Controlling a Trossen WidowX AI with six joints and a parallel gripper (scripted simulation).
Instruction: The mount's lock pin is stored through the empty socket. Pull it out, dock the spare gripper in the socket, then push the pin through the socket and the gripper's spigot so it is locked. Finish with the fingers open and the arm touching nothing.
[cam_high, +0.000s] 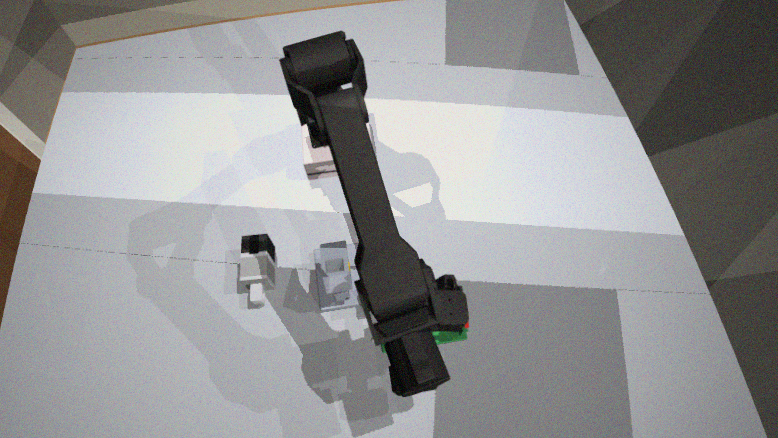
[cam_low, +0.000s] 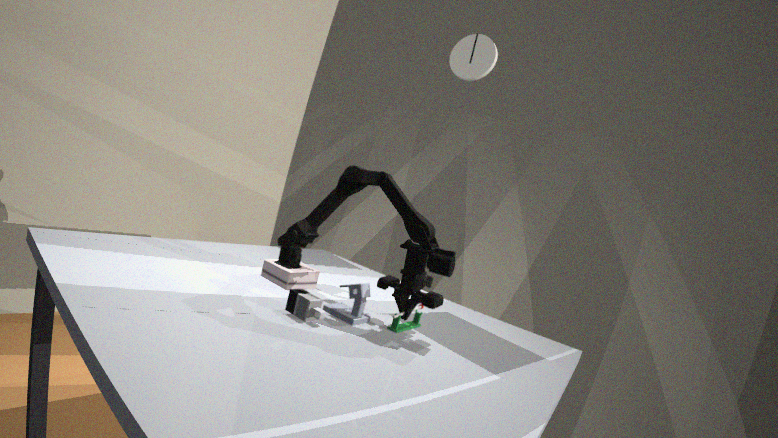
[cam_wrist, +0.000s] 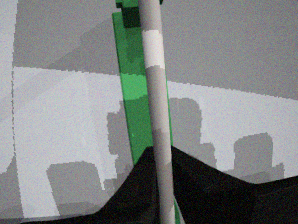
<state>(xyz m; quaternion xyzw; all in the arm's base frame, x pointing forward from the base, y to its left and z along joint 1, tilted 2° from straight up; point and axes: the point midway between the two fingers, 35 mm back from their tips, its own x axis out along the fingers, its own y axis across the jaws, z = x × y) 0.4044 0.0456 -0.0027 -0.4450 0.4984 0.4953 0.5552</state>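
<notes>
The green cradle is 2 cm to the left of my gripper tip. Also, from my gripper tip: grey mount (12 cm behind, 9 cm to the right, 2 cm above); then spare gripper (17 cm behind, 22 cm to the right).
</notes>
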